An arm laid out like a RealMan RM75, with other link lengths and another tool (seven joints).
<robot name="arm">
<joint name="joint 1" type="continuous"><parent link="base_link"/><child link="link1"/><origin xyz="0 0 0.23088" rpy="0 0 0"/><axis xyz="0 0 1"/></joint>
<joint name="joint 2" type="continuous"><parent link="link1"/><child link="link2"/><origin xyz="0 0 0" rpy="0 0 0"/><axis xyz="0 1 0"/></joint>
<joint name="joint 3" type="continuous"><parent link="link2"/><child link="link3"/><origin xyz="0 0 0.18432" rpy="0 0 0"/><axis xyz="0 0 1"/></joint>
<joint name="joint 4" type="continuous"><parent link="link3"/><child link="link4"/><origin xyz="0 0 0" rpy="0 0 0"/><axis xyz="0 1 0"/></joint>
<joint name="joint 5" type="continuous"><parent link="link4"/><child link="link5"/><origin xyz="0 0 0.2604" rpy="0 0 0"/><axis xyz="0 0 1"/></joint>
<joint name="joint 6" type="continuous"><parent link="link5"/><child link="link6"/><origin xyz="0 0 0" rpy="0 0 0"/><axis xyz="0 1 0"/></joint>
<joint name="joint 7" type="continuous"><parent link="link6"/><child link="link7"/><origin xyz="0 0 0.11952" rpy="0 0 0"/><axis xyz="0 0 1"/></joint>
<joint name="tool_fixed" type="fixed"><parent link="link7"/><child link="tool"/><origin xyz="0.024 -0.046 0.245" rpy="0 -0.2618 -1.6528"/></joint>
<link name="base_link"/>
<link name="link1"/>
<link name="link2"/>
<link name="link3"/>
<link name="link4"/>
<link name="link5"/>
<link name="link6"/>
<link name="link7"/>
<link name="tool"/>
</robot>
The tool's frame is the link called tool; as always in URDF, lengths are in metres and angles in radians. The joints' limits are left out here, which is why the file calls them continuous.
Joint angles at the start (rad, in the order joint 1, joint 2, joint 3, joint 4, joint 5, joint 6, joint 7): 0.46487, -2.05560, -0.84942, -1.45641, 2.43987, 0.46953, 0.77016
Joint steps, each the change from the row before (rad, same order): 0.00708, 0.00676, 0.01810, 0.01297, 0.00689, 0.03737, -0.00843; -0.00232, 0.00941, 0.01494, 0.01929, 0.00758, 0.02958, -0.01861; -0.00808, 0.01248, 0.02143, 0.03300, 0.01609, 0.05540, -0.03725; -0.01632, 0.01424, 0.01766, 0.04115, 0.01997, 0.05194, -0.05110; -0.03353, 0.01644, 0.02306, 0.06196, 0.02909, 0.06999, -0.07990; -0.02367, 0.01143, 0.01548, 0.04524, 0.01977, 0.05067, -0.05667; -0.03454, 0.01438, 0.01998, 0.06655, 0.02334, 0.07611, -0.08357; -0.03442, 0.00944, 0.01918, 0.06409, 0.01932, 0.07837, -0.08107
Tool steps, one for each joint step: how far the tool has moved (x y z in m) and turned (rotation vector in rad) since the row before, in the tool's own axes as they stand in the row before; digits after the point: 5 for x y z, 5 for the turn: -0.00191, -0.00123, -0.00491, -0.00896, 0.00558, 0.00386; -0.00346, -0.00381, -0.00316, -0.00472, -0.00328, 0.00025; -0.00424, -0.00180, -0.00505, -0.01934, -0.00310, -0.00065; -0.00494, -0.00370, -0.00415, -0.01834, -0.01123, -0.00459; -0.00915, -0.00252, -0.00327, -0.03251, -0.02645, -0.01120; -0.00590, -0.00170, -0.00287, -0.02327, -0.02028, -0.00830; -0.00618, -0.00133, -0.00497, -0.03725, -0.02739, -0.01774; -0.00588, 0.00224, -0.00448, -0.04424, -0.02819, -0.02197
